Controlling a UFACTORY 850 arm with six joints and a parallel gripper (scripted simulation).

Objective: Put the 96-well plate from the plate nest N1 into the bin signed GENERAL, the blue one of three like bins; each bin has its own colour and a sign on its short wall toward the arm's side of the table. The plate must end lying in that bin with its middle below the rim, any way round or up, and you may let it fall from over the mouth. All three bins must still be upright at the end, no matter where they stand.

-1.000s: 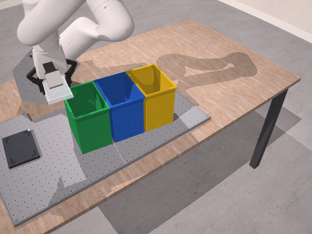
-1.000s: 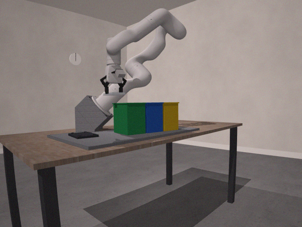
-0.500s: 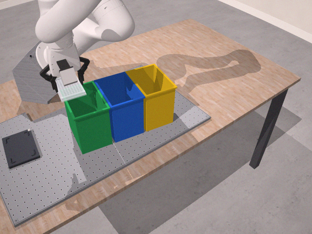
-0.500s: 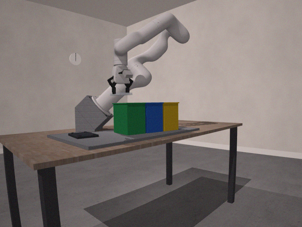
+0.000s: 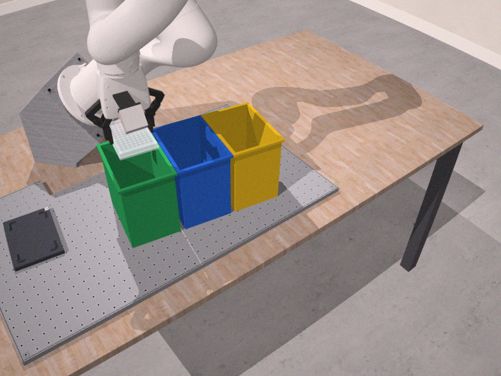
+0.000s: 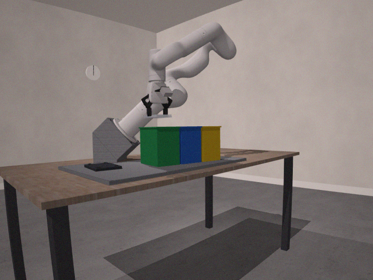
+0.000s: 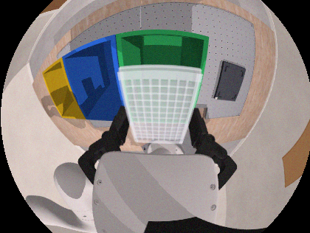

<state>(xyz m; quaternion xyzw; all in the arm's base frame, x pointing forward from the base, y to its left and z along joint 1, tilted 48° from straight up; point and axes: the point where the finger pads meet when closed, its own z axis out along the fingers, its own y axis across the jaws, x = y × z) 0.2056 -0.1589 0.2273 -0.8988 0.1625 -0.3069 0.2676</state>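
Now: the blue bin 4 cm ahead of my hand, 12 cm to the left of it and 15 cm below it. The rest, counted from my hand: green bin 2 cm ahead, 15 cm below; then yellow bin 6 cm ahead, 25 cm to the left, 15 cm below; then white 96-well plate 1 cm below.
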